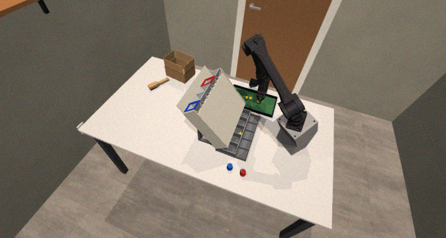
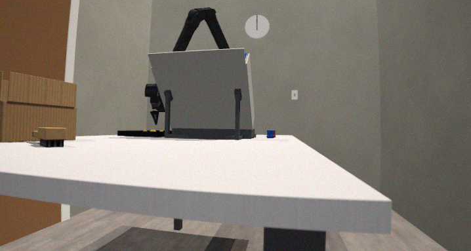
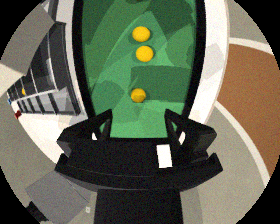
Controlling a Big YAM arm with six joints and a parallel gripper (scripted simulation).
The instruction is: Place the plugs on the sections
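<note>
My hand is 60 mm short of the green marble tray, 60 mm above it and 10 mm to the right of it. Round my hand: grey cover (360 mm to the left, 140 mm above, 110 mm ahead).
</note>
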